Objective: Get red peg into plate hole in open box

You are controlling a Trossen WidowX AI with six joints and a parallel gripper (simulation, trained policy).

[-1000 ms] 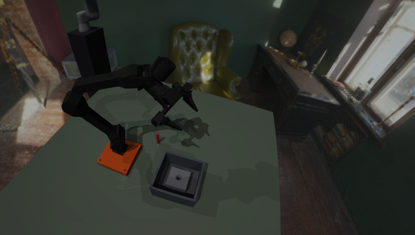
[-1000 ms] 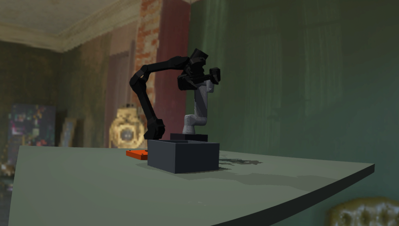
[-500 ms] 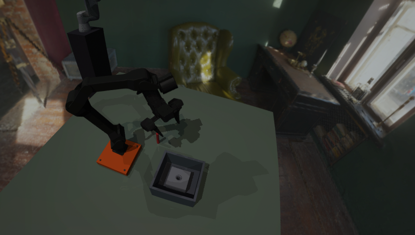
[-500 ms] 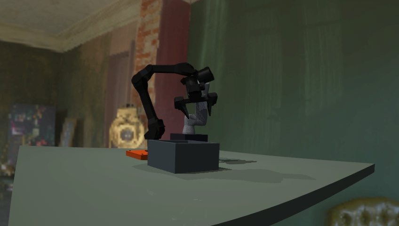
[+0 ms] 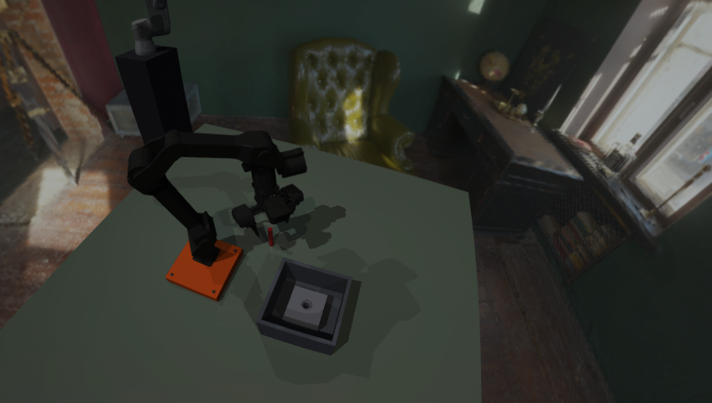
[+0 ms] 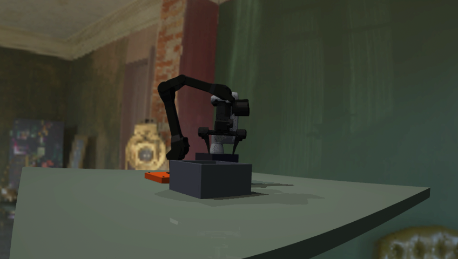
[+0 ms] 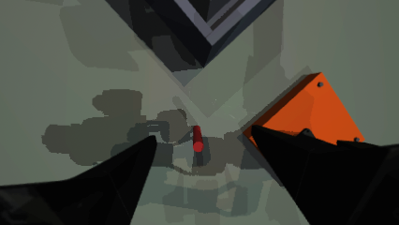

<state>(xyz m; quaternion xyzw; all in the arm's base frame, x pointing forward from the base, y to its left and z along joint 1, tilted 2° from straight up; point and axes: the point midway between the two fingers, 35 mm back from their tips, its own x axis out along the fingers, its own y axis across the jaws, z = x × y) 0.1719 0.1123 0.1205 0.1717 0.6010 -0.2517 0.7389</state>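
My gripper tip is 80 mm above the red peg, 20 mm to the right of it and 20 mm past it. The rest, counted from my gripper tip: grey plate 160 mm ahead, 150 mm to the right, 70 mm below; then dark box 160 mm ahead, 150 mm to the right, 90 mm below.
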